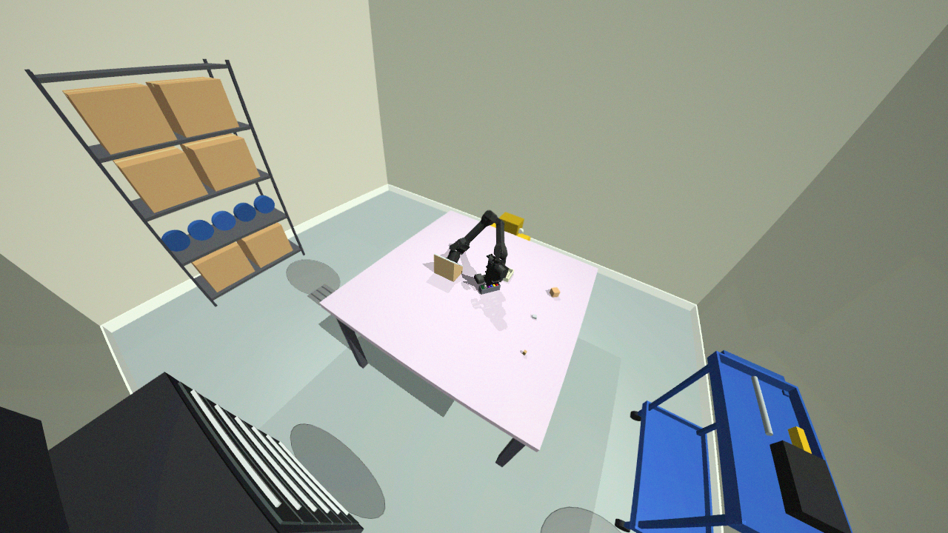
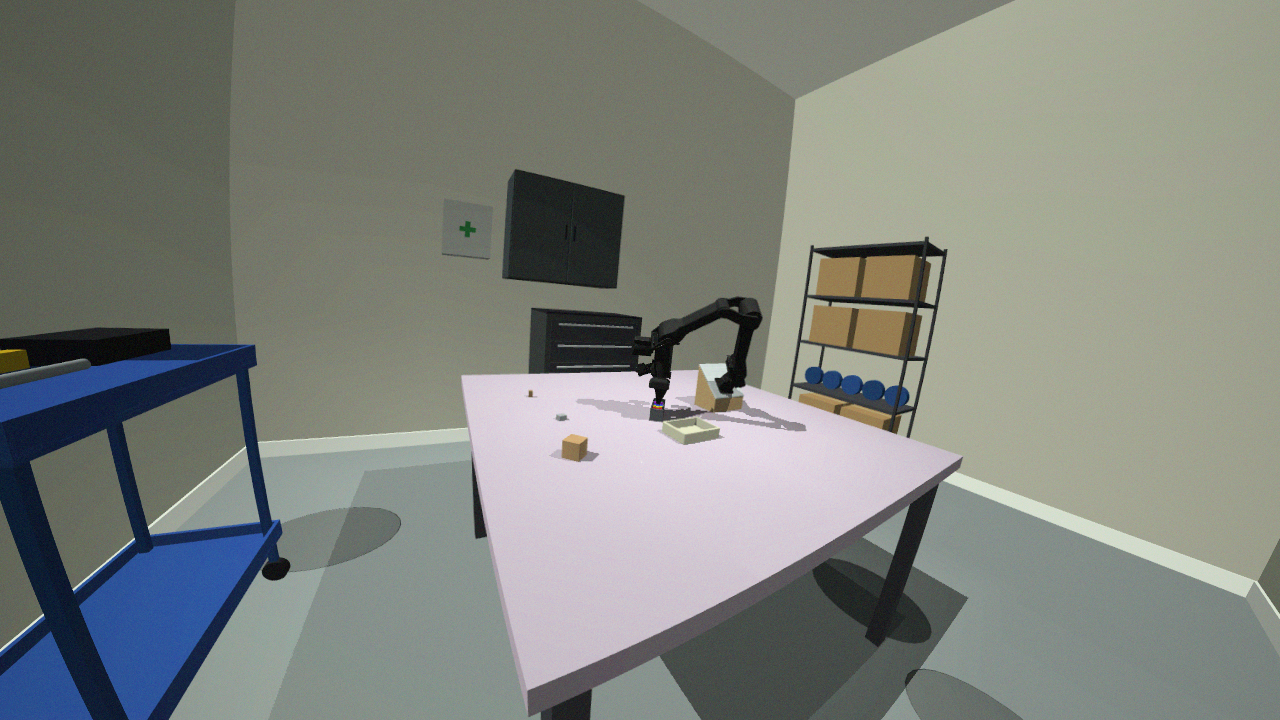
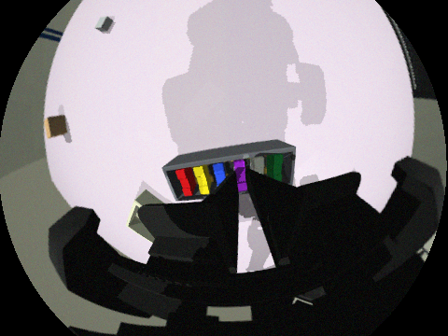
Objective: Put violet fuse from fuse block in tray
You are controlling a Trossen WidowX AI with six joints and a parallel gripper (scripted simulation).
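My gripper tip is now 18 cm to the right of the tray, 3 cm above it and 1 cm past it. From my gripper tip the other things lie so: violet fuse 1 cm below; grey piece 32 cm ahead, 3 cm below, 1 cm to the right; tan cube 35 cm ahead, 23 cm to the left, 2 cm below.
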